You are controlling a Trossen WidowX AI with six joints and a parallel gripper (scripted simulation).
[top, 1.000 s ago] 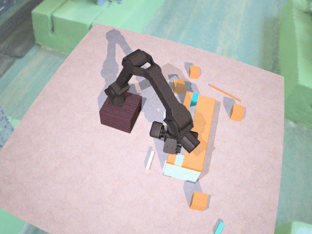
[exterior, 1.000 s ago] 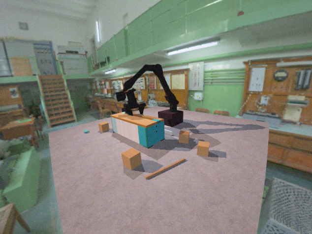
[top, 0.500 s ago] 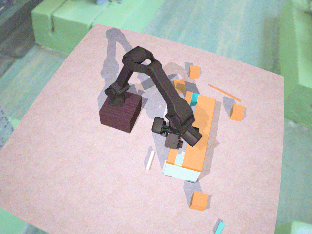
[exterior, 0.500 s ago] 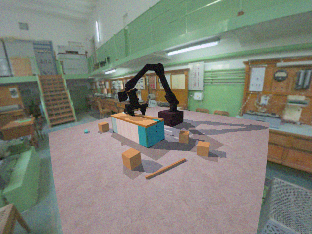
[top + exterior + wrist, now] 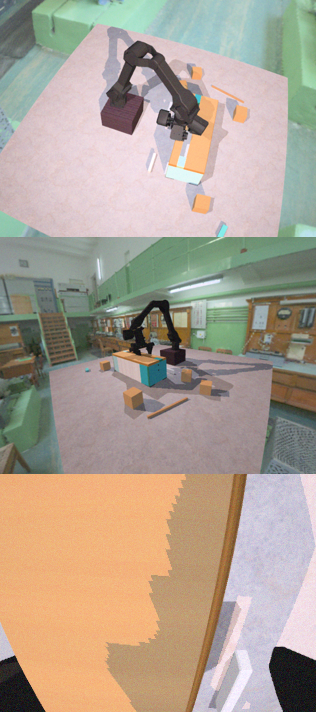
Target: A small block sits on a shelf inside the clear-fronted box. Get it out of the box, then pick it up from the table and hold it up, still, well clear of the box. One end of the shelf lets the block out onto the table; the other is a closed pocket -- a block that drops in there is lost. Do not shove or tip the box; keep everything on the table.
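The pale orange block is 5 cm ahead of my gripper tip and 2 cm to the left of it. From my gripper tip the other things lie so: thin orange stick (22 cm ahead, 35 cm to the left, 8 cm below); teal piece (27 cm ahead, 40 cm to the right, 8 cm below); long box (3 cm ahead, 1 cm to the right, 3 cm below).
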